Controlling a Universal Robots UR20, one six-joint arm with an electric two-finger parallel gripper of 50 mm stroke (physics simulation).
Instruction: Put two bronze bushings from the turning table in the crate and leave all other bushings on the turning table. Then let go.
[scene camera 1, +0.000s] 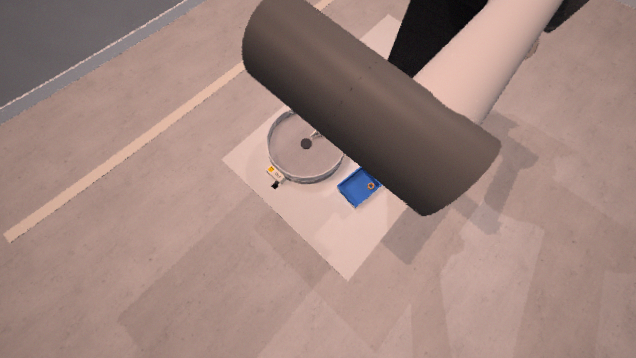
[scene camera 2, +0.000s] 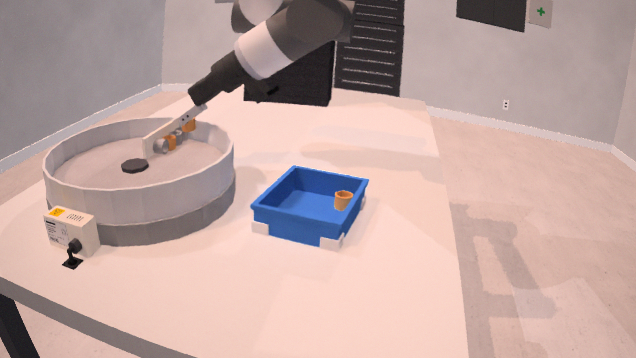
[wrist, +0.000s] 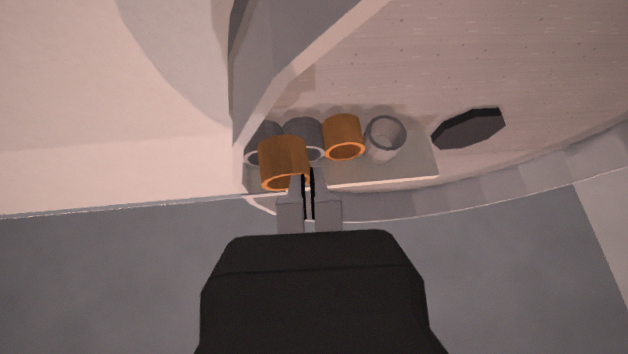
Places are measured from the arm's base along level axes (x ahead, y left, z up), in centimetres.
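Where they show: gripper, fingertip midpoint: (scene camera 2: 182, 120) (wrist: 307, 182).
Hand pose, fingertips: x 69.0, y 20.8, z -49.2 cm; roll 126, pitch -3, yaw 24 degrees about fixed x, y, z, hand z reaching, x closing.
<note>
Each offset is from my fingertips to the centre of the thing. "pt": to the spot under its first point.
My gripper (scene camera 2: 182, 121) (wrist: 307, 182) is shut on the wall of a bronze bushing {dx -1.7, dy +0.3, dz -1.1 cm} (scene camera 2: 189, 125) (wrist: 283, 157), one finger inside its opening, and holds it a little above the turning table (scene camera 1: 306, 179) (scene camera 2: 142, 202) (wrist: 535, 176). Another bronze bushing {dx +3.7, dy -0.4, dz -4.2 cm} (scene camera 2: 171, 142) (wrist: 342, 135) stands on the turning table between a grey bushing {dx +0.8, dy -1.7, dz -4.2 cm} (wrist: 303, 131) and a light grey bushing {dx +6.9, dy +0.6, dz -3.9 cm} (scene camera 2: 161, 146) (wrist: 385, 139). A further grey bushing {dx -2.1, dy -3.0, dz -4.2 cm} (wrist: 266, 134) is partly hidden behind the held one. The blue crate {dx -0.2, dy +35.3, dz -8.3 cm} (scene camera 1: 345, 196) (scene camera 2: 290, 228) holds one bronze bushing {dx -6.3, dy +37.7, dz -9.0 cm} (scene camera 1: 371, 186) (scene camera 2: 343, 201). The arm hides the gripper in scene camera 1.
A pale upright guide plate {pt dx +10.6, dy +0.8, dz -2.7 cm} (scene camera 2: 148, 145) stands beside the bushings. A dark hub {dx +15.9, dy +2.6, dz -5.1 cm} (scene camera 1: 306, 144) (scene camera 2: 134, 166) (wrist: 469, 129) sits at the turning table's middle. The turning table's wall lies between the bushings and the crate. A control box {pt dx +37.4, dy +12.1, dz -5.0 cm} (scene camera 1: 275, 173) (scene camera 2: 72, 231) stands by the turning table.
</note>
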